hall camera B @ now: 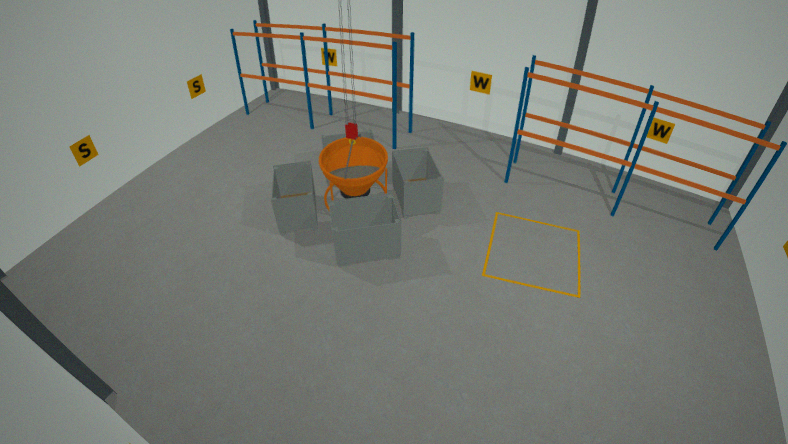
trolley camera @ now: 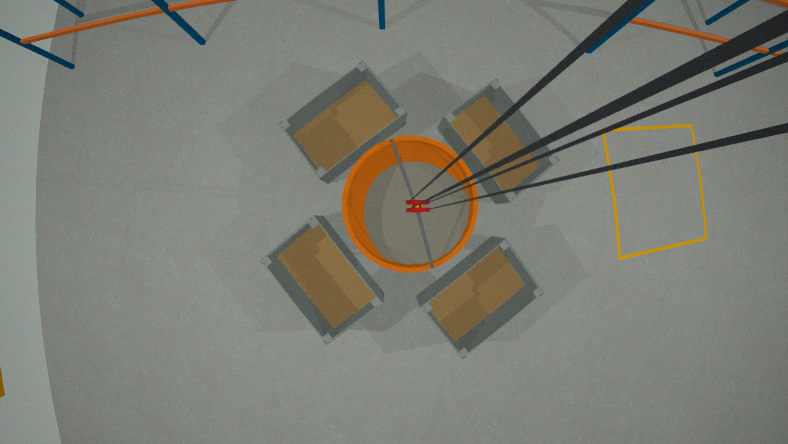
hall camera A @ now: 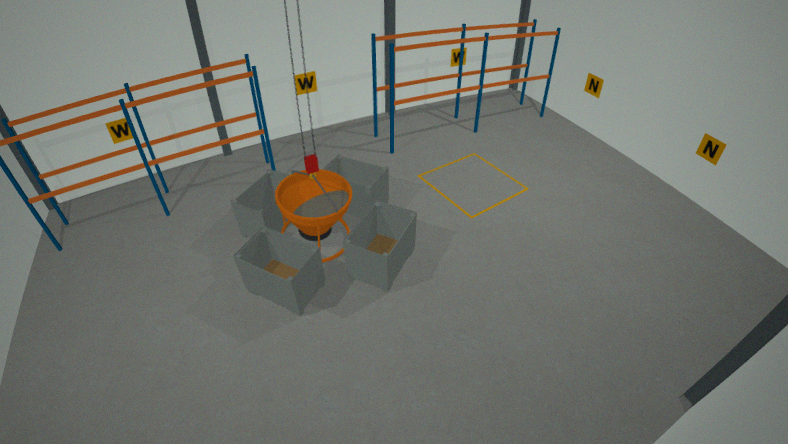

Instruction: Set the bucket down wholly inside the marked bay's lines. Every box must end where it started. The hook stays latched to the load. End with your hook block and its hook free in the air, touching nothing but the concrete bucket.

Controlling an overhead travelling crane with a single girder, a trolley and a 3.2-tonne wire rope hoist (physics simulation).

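The orange concrete bucket (hall camera A: 313, 221) (hall camera B: 355, 184) (trolley camera: 356, 204) hangs upright from the ropes. My hook (hall camera A: 312, 175) (hall camera B: 351, 141) (trolley camera: 417, 206), under the red hook block, is latched to its bail. The bucket is amid several grey open boxes, among them a near one (hall camera A: 275, 286) and a right one (hall camera A: 402, 253) in hall camera A. In the trolley view its rim overlaps the upper right box (trolley camera: 474, 118). Boxes partly hide its legs; I cannot tell its height or whether it touches a box. The marked bay (hall camera A: 445, 196) (hall camera B: 537, 221) (trolley camera: 612, 194) is a yellow outline, right of the boxes.
Two blue and orange racks stand along the W wall. One rack (hall camera A: 144, 157) (hall camera B: 307, 80) is behind the boxes, towards the S wall. The other rack (hall camera A: 481, 82) (hall camera B: 634, 158) is behind the bay, towards the N wall.
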